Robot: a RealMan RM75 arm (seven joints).
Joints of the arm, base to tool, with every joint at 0 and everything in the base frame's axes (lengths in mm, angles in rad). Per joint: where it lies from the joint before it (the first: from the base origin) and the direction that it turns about. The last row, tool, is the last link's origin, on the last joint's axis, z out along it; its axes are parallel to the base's.
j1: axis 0 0 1 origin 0 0 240.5
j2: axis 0 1 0 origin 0 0 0
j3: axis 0 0 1 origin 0 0 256
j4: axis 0 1 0 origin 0 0 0
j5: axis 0 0 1 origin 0 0 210
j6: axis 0 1 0 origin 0 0 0
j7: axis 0 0 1 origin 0 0 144
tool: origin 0 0 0
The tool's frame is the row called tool.
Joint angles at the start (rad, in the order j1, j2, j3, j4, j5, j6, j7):
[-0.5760, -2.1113, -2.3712, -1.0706, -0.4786, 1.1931, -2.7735]
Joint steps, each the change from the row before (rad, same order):
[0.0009, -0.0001, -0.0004, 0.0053, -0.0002, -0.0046, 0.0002]
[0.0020, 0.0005, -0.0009, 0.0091, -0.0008, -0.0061, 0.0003]
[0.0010, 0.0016, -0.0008, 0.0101, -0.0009, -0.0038, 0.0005]
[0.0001, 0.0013, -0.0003, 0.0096, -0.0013, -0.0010, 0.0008]
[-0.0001, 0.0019, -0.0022, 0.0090, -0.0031, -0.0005, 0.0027]
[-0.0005, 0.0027, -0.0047, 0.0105, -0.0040, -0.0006, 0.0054]
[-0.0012, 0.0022, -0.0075, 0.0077, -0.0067, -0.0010, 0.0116]
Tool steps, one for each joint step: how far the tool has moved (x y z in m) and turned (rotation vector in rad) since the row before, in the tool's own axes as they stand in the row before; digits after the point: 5 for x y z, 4 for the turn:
[-0.00088, -0.00080, 0.00089, 0.0010, -0.0006, -0.0032]
[-0.00169, -0.00165, 0.00133, 0.0015, -0.0023, -0.0061]
[-0.00159, -0.00152, 0.00126, 0.0008, -0.0043, -0.0052]
[-0.00165, -0.00079, 0.00130, -0.0012, -0.0064, -0.0038]
[-0.00119, -0.00093, 0.00090, -0.0025, -0.0045, -0.0038]
[-0.00102, -0.00137, 0.00077, -0.0031, -0.0036, -0.0038]
[-0.00001, -0.00094, 0.00020, -0.0057, 0.0015, 0.0004]

